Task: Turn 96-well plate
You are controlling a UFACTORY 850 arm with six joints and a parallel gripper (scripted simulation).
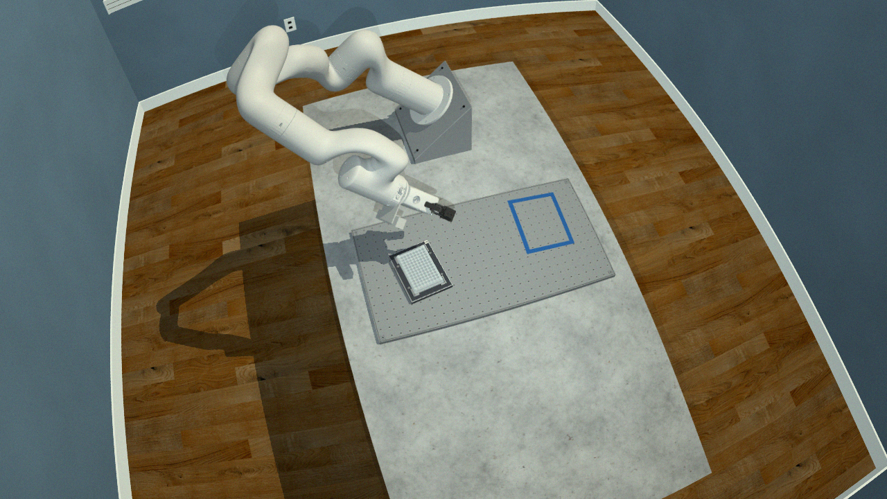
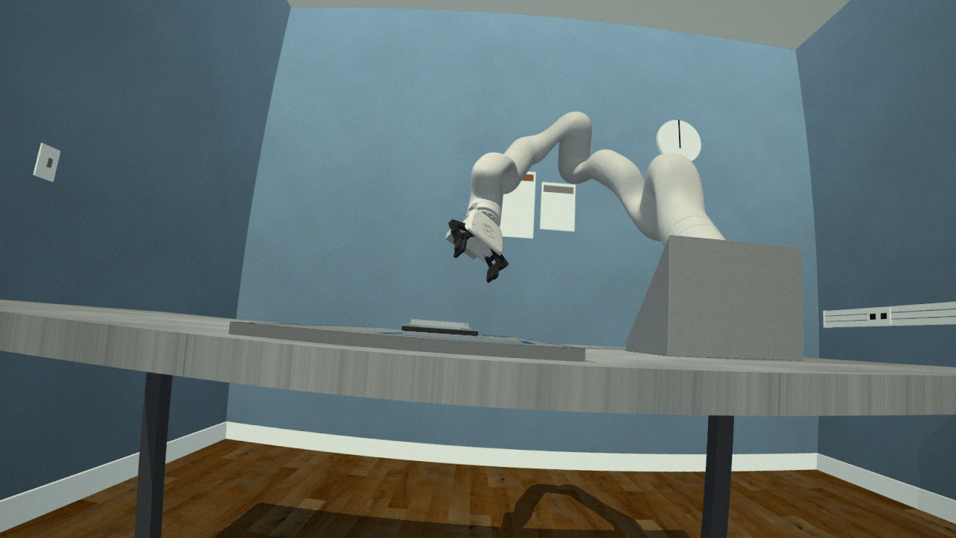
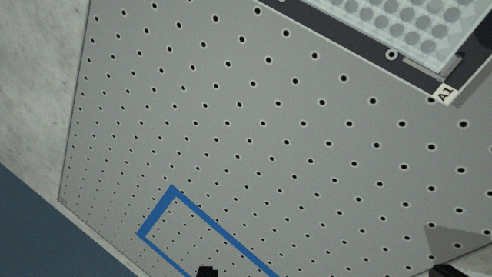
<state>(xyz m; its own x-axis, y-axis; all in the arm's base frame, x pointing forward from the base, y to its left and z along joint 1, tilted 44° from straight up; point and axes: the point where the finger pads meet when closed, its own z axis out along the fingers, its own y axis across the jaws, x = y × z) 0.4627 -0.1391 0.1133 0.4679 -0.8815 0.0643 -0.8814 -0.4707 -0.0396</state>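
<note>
Right now the 96-well plate is 6 cm ahead of my hand, 9 cm to the right of it and 13 cm below it. The rest, counted from my hand: dark plate nest (6 cm ahead, 9 cm to the right, 14 cm below).
</note>
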